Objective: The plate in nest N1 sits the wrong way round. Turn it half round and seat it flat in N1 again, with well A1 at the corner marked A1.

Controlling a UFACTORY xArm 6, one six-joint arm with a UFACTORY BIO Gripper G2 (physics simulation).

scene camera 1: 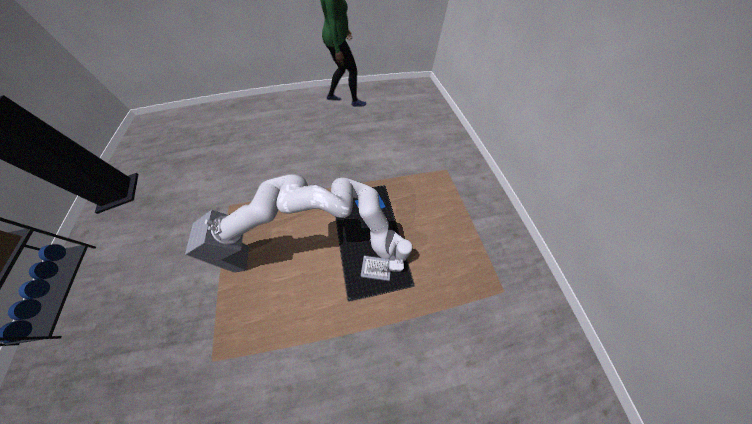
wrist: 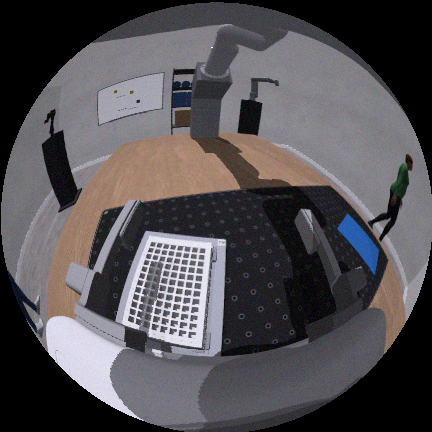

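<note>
A white plate (scene camera 1: 375, 267) (wrist: 170, 290) with a grid of square wells lies in a pale grey nest (wrist: 218, 300) on the black perforated board. A small mark at the nest's corner in the wrist view is too small to read, and the plate's well letters cannot be read. My gripper (wrist: 218, 227) is open and empty, fingers spread wide above the board. In the wrist view the plate shows towards the left finger, and the right finger is over bare board. In the scene view the gripper body is beside the plate, at its right; the fingers are hard to make out.
The black board (scene camera 1: 353, 288) (wrist: 255, 280) lies on a wooden table top (scene camera 1: 284, 321) (wrist: 165, 170). A blue rectangle (scene camera 1: 380, 202) (wrist: 360, 242) lies at the board's far end, partly behind the arm in the scene view. A person in green (scene camera 1: 335, 26) (wrist: 401, 180) stands beyond the table.
</note>
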